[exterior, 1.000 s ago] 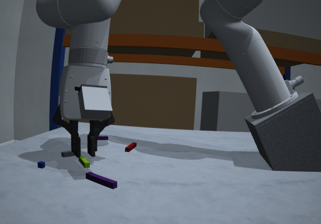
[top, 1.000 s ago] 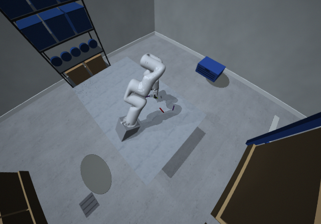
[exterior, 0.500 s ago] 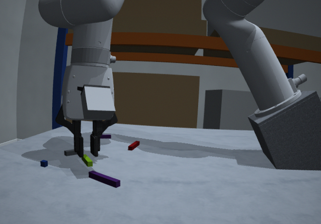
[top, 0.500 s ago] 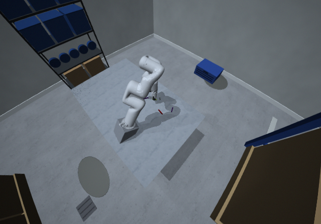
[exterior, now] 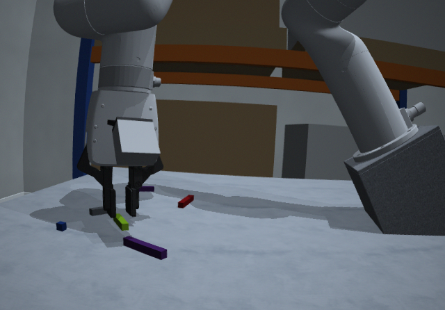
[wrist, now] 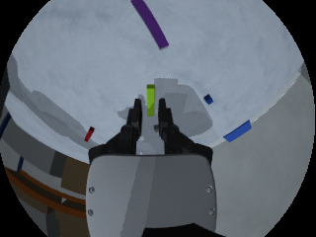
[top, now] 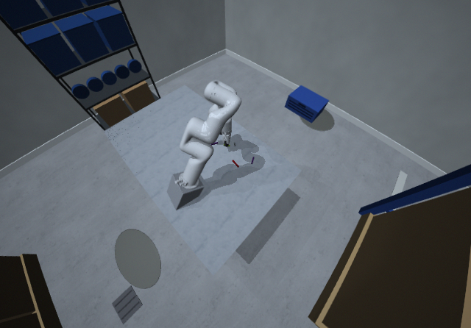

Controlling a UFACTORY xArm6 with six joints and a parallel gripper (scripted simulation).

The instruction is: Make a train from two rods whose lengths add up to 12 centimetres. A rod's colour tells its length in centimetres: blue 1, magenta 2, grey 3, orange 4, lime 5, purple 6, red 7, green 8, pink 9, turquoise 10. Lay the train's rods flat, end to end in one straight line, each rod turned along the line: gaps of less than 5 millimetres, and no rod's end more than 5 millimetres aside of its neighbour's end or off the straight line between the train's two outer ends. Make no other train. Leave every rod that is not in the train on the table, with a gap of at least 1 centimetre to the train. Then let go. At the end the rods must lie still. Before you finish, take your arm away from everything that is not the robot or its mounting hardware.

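Right now the lime rod is 30 mm below my hand. Also, from my hand: red rod: 70 mm behind, 160 mm to the right, 30 mm below; then small blue rod: 70 mm ahead, 60 mm to the left, 30 mm below; then grey rod: 50 mm ahead, 40 mm to the right, 30 mm below.
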